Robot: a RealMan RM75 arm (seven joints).
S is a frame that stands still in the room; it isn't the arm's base.
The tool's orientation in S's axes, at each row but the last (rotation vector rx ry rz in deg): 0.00 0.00 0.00; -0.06 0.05 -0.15; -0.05 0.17 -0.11; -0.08 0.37 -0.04; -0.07 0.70 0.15; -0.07 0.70 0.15; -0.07 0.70 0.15; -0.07 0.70 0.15; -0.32 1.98 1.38
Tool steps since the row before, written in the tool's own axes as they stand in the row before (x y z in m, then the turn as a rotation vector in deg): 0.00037 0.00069 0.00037 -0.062 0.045 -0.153; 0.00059 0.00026 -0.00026 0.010 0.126 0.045; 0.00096 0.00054 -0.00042 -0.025 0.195 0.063; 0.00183 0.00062 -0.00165 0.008 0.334 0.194; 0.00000 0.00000 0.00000 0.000 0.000 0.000; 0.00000 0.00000 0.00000 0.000 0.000 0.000; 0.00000 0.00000 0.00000 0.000 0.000 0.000; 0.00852 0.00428 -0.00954 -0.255 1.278 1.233; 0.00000 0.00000 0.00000 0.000 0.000 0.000
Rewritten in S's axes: 0.00037 0.00069 0.00037 -0.062 0.045 -0.153; 0.00059 0.00026 -0.00026 0.010 0.126 0.045; 0.00096 0.00054 -0.00042 -0.024 0.195 0.063; 0.00182 0.00062 -0.00166 0.009 0.334 0.193; 0.00000 0.00000 0.00000 0.000 0.000 0.000; 0.00000 0.00000 0.00000 0.000 0.000 0.000; 0.00000 0.00000 0.00000 0.000 0.000 0.000; 0.00839 0.00429 -0.00965 -0.243 1.279 1.234; 0.00000 0.00000 0.00000 0.000 0.000 0.000
